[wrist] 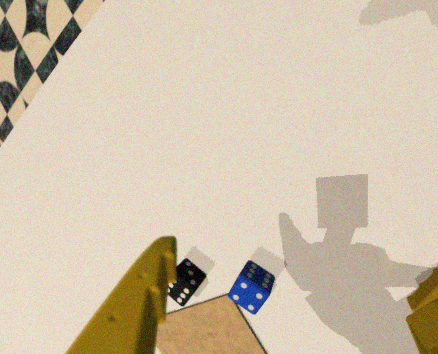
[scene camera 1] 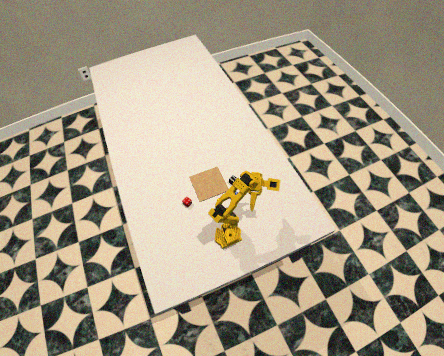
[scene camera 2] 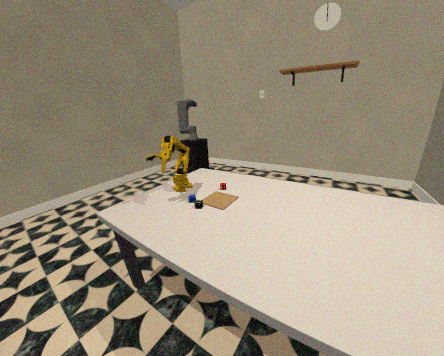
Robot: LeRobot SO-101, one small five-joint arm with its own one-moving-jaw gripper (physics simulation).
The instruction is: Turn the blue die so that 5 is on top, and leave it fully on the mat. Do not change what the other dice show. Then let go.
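Seen in the pictures: hand, its tool point: [wrist: 176,252] [scene camera 2: 162,172]; arm's base, origin of its link: [scene camera 1: 226,231] [scene camera 2: 186,188].
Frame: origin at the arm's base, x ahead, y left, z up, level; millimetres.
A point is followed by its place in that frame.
Note:
The blue die [scene camera 2: 192,198] @(x 148, y -108, z 23 mm) [wrist: 251,287] @(x 128, y -105, z 30 mm) sits on the table beside a corner of the tan mat [scene camera 1: 207,184] @(x 240, y -17, z 4 mm) [scene camera 2: 221,200] @(x 260, y -31, z 4 mm) [wrist: 207,327] @(x 220, y -65, z 4 mm), off the mat. In the wrist view its bright face, seemingly the top, shows 4; a darker side shows 6. In scene camera 1 the arm mostly hides it. My gripper [scene camera 1: 254,201] [scene camera 2: 162,169] [wrist: 295,265] is wide open and empty, raised above the table; the blue die lies below it. In the wrist view the fixed jaw stands at left, and a piece of yellow shows at the right edge.
A black die [scene camera 1: 232,179] @(x 201, y -123, z 30 mm) [scene camera 2: 199,204] @(x 216, y -138, z 23 mm) [wrist: 187,281] @(x 187, y -131, z 27 mm) sits near the same mat corner, close to the blue die. A red die [scene camera 1: 187,202] @(x 179, y 98, z 30 mm) [scene camera 2: 223,186] @(x 199, y 86, z 20 mm) sits off the mat's other side. The table [scene camera 1: 150,120] @(x 749, y 112, z 0 mm) [scene camera 2: 310,240] @(x 663, y -130, z 0 mm) ends at an edge beyond the fixed jaw.

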